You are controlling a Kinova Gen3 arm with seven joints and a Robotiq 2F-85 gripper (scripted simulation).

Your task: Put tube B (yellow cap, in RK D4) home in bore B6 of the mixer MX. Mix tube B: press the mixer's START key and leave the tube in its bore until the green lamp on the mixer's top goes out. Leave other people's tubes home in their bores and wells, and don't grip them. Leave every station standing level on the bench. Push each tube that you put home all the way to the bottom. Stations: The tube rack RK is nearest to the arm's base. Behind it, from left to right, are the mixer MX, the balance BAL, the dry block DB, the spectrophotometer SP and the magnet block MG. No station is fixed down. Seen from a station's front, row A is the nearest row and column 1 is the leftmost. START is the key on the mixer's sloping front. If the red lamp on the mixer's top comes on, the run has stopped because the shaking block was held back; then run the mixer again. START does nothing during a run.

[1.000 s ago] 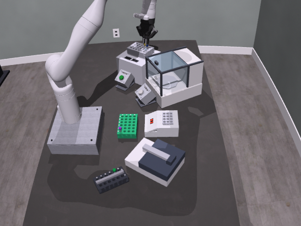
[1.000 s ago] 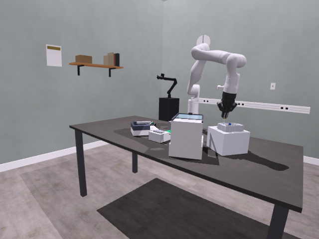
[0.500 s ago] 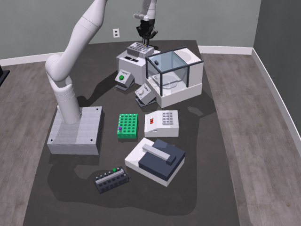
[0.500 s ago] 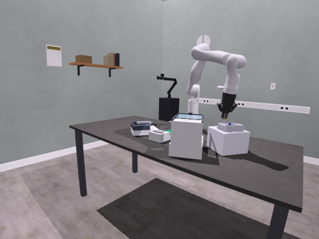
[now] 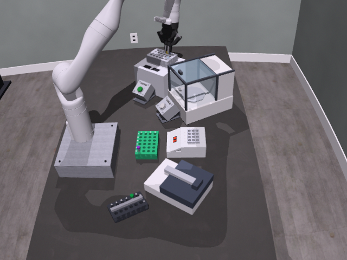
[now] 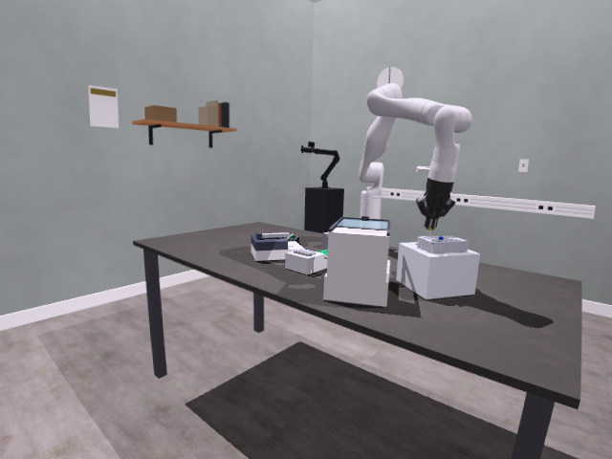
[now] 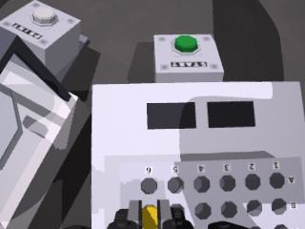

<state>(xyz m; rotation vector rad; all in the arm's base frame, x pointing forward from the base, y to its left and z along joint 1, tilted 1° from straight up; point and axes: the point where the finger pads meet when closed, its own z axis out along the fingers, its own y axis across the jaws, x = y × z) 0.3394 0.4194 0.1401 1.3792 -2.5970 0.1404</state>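
Right now my hand is 6 cm above the blue-capped tube and 4 cm to the right of it. The rest, counted from my hand: dry block 42 cm to the right, 19 cm below, 8 cm ahead; then tube B 4 cm below; then grey bore block 7 cm below, 3 cm to the left, 3 cm behind.
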